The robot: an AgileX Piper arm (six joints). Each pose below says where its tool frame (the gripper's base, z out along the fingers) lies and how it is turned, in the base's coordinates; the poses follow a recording.
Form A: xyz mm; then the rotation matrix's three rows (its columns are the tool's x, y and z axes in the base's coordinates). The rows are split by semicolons.
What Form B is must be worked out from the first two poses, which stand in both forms.
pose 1, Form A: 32.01 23.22 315.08; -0.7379 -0.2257 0.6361; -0.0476 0.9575 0.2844; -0.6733 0.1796 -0.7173
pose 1, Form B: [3.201 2.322 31.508 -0.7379 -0.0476 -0.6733 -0.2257 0.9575 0.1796]
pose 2, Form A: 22.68 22.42 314.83; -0.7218 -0.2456 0.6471; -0.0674 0.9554 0.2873; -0.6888 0.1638 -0.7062
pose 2, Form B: [2.268 2.242 31.483 -0.7218 -0.0674 -0.6888 -0.2456 0.9554 0.1638]
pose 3, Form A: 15.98 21.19 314.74; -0.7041 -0.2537 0.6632; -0.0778 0.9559 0.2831; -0.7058 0.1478 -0.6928
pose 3, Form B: [1.598 2.119 31.474 -0.7041 -0.0778 -0.7058 -0.2537 0.9559 0.1478]
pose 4, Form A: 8.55 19.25 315.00; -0.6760 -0.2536 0.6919; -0.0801 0.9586 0.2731; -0.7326 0.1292 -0.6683
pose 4, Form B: [0.855 1.925 31.500 -0.6760 -0.0801 -0.7326 -0.2536 0.9586 0.1292]
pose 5, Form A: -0.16 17.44 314.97; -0.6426 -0.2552 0.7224; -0.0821 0.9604 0.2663; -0.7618 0.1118 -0.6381
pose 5, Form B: [-0.016 1.744 31.497 -0.6426 -0.0821 -0.7618 -0.2552 0.9604 0.1118]
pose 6, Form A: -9.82 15.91 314.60; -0.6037 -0.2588 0.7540; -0.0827 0.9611 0.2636; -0.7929 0.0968 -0.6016
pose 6, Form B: [-0.982 1.591 31.460 -0.6037 -0.0827 -0.7929 -0.2588 0.9611 0.0968]
